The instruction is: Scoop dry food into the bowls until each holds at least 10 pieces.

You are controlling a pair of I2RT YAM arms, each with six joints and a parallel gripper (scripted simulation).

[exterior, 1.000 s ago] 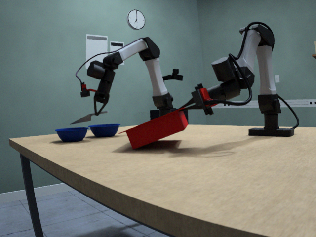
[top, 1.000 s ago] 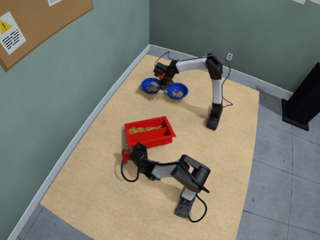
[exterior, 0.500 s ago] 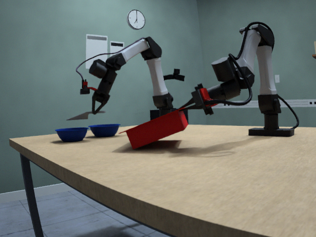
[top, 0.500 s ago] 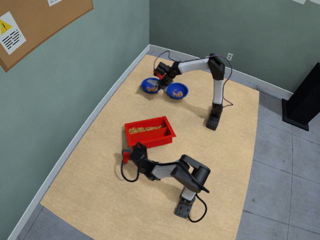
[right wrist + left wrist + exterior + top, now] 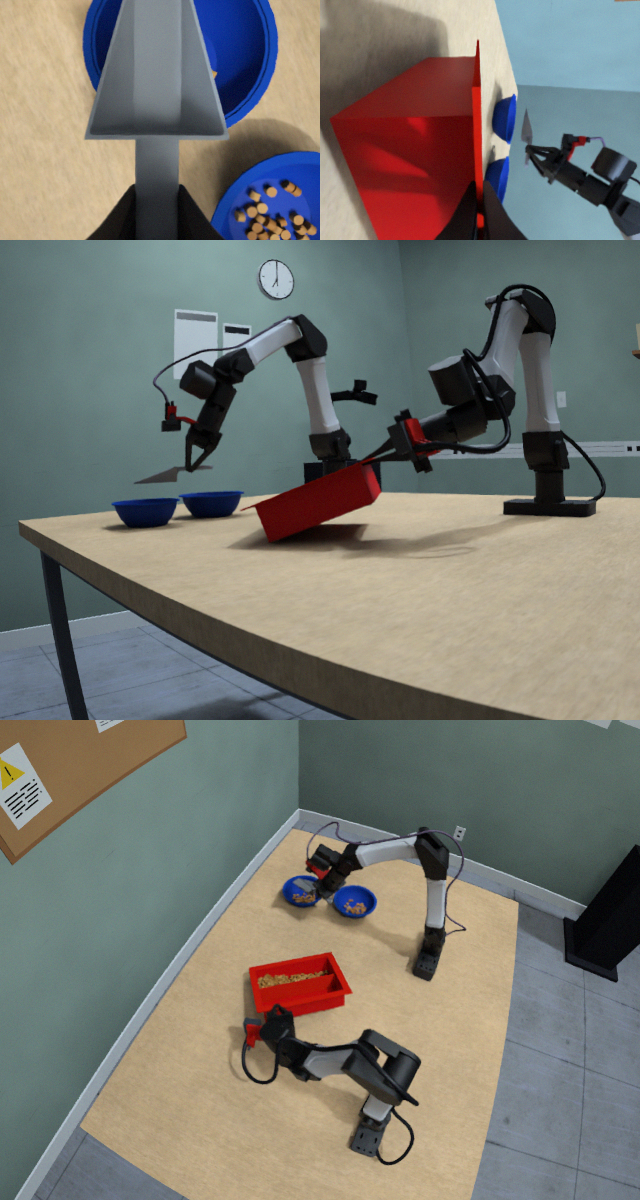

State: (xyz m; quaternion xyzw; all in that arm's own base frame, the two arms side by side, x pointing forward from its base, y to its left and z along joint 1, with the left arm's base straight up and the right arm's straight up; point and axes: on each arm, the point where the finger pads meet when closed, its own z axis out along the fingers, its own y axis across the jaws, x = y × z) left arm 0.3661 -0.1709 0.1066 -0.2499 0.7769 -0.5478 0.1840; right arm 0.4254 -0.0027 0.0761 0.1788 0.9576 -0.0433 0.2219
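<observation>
My left hand is 120 mm to the left of the red box, 50 mm above it and 10 mm past it. The rest, counted from my left hand: grey scoop: 470 mm to the right, 100 mm ahead, 10 mm below.
</observation>
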